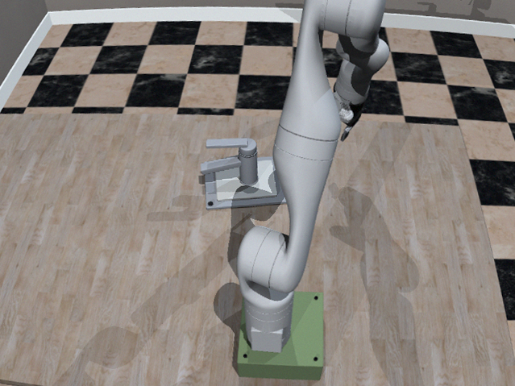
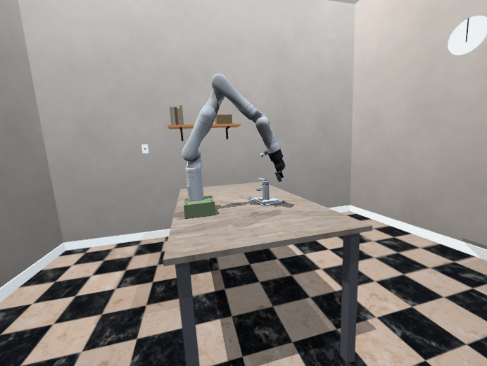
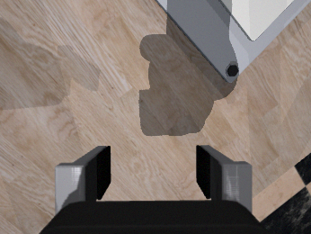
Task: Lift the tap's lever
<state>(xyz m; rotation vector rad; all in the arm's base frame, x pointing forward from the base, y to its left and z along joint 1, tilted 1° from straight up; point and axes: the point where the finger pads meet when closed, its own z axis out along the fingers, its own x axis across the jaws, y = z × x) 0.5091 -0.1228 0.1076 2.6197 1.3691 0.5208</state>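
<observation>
Right now the flat lever is 30 mm behind my hand, 270 mm to the left of it and 50 mm below it. The rest, counted from my hand: grey tap 30 mm behind, 250 mm to the left, 90 mm below.
</observation>
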